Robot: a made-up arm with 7 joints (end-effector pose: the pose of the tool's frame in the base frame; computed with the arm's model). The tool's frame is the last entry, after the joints.
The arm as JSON. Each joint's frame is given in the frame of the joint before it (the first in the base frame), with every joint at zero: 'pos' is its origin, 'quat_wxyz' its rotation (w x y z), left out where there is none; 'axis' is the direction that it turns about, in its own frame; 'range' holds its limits. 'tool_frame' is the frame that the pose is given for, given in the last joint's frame.
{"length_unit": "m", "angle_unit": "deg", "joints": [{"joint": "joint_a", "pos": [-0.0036, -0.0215, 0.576], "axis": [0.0, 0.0, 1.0], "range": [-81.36, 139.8]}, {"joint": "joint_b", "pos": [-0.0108, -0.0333, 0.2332], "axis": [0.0, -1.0, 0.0], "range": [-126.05, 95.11]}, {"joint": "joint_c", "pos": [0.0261, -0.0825, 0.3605], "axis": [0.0, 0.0, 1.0], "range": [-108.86, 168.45]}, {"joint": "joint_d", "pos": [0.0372, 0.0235, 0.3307], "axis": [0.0, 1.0, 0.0], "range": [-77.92, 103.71]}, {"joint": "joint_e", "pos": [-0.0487, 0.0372, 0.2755], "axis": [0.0, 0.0, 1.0], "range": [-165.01, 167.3]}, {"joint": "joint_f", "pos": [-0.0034, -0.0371, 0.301], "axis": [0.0, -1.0, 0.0], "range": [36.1, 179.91]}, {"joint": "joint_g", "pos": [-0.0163, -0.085, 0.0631], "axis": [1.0, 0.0, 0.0], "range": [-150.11, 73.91]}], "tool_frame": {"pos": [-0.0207, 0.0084, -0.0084], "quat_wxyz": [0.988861, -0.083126, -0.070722, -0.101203]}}
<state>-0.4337 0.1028 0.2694 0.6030 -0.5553 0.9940 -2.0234</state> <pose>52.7 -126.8 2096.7 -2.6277 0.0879 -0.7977</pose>
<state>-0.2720 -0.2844 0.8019 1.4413 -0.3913 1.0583 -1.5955</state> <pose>732.5 63.4 1570.5 -1.9127 -0.3170 0.8181</pose>
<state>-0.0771 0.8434 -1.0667 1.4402 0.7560 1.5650 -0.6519</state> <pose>-472.9 -634.7 1502.9 0.3322 -0.9506 -1.3578</pose>
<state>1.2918 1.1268 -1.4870 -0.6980 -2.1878 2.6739 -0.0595</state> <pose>-523.3 -762.6 1337.9 -2.0859 -0.1818 -2.0383</pose>
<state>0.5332 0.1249 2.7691 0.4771 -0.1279 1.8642 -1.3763</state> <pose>-250.1 -158.0 1992.6 1.4204 -1.3893 1.2139</pose>
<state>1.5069 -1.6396 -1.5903 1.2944 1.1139 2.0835 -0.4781</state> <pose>708.5 712.3 758.3 -1.0024 -0.8846 0.0346</pose>
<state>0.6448 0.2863 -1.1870 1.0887 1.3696 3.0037 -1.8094</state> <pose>363.8 -481.2 1707.5 0.0145 -0.2376 -2.3131</pose>
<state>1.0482 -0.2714 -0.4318 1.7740 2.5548 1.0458 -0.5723</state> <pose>563.6 468.6 1133.1 1.5295 0.8854 0.3691</pose>
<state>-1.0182 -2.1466 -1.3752 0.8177 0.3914 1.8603 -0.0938</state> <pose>22.8 -1035.0 184.6 -1.0419 1.2880 -0.9745</pose>
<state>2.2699 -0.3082 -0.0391 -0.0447 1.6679 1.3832 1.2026</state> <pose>-211.0 418.2 1964.3 -0.8757 -1.8451 -1.2856</pose>
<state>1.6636 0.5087 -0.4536 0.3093 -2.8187 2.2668 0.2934</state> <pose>51.4 -417.1 1963.2 -1.4004 -1.7466 -0.7346</pose>
